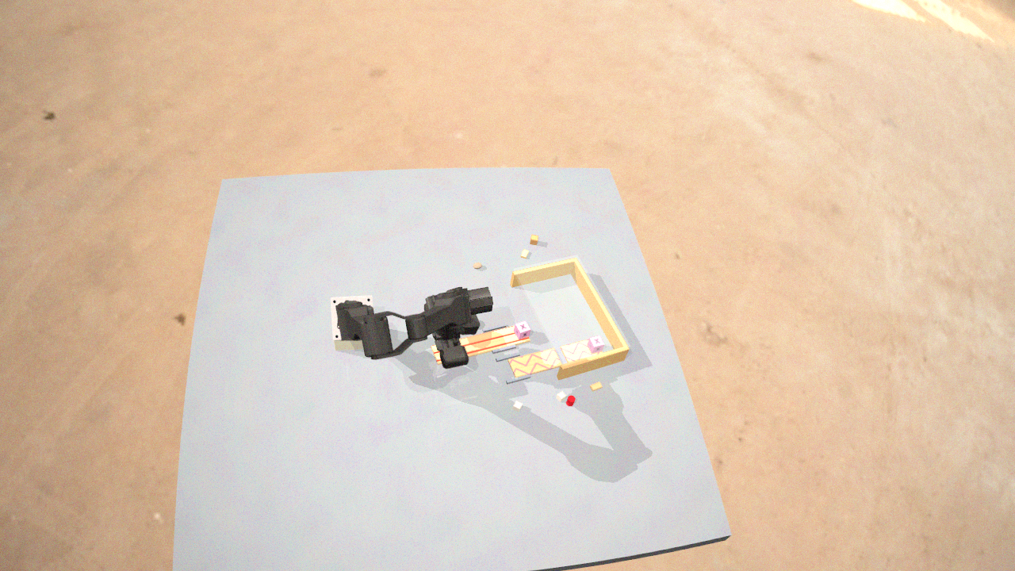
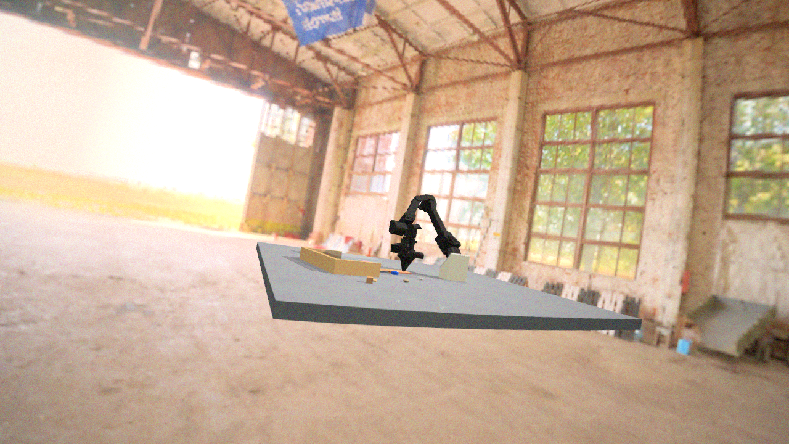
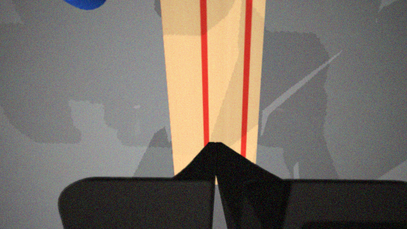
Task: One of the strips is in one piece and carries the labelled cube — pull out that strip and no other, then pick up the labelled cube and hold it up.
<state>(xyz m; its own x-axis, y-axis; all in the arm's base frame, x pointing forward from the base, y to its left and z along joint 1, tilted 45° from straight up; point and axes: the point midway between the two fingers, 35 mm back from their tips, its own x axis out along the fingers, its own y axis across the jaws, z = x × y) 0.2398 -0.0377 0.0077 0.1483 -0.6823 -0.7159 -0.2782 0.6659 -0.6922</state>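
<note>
Right now the blue disc is 100 mm to the left of my gripper tip and 70 mm ahead of it. Round my gripper tip: red cylinder: 300 mm ahead, 140 mm to the right, 10 mm above; orange cube: 400 mm to the left, 250 mm ahead; zigzag strip: 230 mm ahead, 20 mm to the right.
</note>
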